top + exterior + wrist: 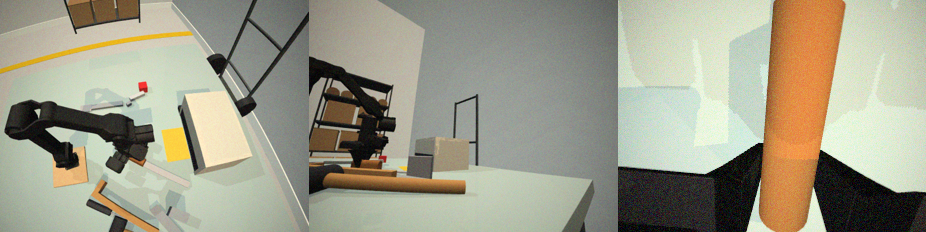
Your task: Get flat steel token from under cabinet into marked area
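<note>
My gripper tip is now 24 cm to the right of the small grey block and 9 cm short of it. The rest, counted from my gripper tip: flat grey token: 29 cm ahead, 3 cm to the right, 1 cm below; then grey L-shaped strip: 29 cm to the left, 7 cm behind; then dark-handled tool: 19 cm to the right, 15 cm behind.
</note>
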